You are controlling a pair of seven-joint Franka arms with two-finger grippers.
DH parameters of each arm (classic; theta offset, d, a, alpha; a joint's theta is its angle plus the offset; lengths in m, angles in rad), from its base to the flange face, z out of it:
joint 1: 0 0.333 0 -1.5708
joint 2: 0 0 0 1.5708
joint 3: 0 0.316 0.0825 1.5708
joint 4: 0 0 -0.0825 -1.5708
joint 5: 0 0.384 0 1.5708
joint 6: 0 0 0.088 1.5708
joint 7: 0 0.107 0 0
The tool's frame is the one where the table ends.
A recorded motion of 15 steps. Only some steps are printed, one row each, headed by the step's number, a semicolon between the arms.
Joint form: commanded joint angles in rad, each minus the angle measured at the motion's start. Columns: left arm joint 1, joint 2, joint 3, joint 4, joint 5, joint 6, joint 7; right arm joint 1, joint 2, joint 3, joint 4, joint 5, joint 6, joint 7.
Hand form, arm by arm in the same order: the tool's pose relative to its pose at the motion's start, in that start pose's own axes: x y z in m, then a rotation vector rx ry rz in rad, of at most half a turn. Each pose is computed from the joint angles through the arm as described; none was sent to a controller.
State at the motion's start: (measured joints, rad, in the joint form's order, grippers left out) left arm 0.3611 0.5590 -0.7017 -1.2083 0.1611 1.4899 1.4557; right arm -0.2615 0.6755 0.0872 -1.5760 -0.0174 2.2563 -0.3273
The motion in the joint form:
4: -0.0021 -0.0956 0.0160 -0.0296 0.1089 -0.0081 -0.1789; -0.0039 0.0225 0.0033 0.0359 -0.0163 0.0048 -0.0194
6: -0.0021 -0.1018 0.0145 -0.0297 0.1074 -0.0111 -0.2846; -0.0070 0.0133 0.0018 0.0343 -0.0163 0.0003 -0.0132
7: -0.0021 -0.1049 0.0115 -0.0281 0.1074 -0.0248 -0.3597; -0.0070 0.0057 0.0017 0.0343 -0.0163 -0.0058 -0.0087
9: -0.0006 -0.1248 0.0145 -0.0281 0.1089 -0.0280 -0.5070; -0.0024 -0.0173 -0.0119 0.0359 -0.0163 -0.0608 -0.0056
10: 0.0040 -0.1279 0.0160 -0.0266 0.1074 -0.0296 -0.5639; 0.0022 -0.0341 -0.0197 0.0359 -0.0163 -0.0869 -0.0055
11: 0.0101 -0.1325 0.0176 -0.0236 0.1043 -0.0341 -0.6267; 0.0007 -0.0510 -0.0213 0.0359 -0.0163 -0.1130 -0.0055
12: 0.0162 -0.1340 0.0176 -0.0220 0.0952 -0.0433 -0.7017; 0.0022 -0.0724 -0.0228 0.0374 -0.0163 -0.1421 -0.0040
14: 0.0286 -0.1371 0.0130 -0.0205 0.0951 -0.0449 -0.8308; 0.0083 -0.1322 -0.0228 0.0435 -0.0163 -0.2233 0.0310
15: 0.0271 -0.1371 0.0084 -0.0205 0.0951 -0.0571 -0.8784; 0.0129 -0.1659 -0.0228 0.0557 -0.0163 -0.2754 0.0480
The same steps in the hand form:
4: 0.0004 0.0231 -0.0356 0.0700 -0.1605 -0.1947; 0.0075 0.0047 -0.0005 -0.0148 0.0144 -0.0268
6: 0.0025 0.0251 -0.0385 0.0811 -0.1582 -0.2987; 0.0064 0.0074 -0.0060 -0.0175 0.0168 -0.0167
7: 0.0043 0.0276 -0.0397 0.0787 -0.1591 -0.3722; 0.0065 0.0073 -0.0108 -0.0186 0.0180 -0.0124
9: 0.0055 0.0334 -0.0496 0.1075 -0.1623 -0.5239; 0.0014 0.0103 -0.0227 -0.0185 -0.0147 -0.0036
10: 0.0024 0.0346 -0.0520 0.1147 -0.1587 -0.5868; -0.0006 0.0108 -0.0321 -0.0210 -0.0258 -0.0020
11: -0.0012 0.0367 -0.0558 0.1220 -0.1536 -0.6575; -0.0029 0.0117 -0.0417 -0.0200 -0.0352 0.0007
12: -0.0041 0.0385 -0.0569 0.1188 -0.1439 -0.7384; -0.0045 0.0105 -0.0549 -0.0203 -0.0420 0.0019
14: -0.0090 0.0403 -0.0604 0.1324 -0.1342 -0.8753; -0.0086 0.0031 -0.0923 -0.0204 -0.0578 0.0310
15: -0.0059 0.0416 -0.0593 0.1253 -0.1369 -0.9179; -0.0106 -0.0018 -0.1167 -0.0216 -0.0645 0.0438

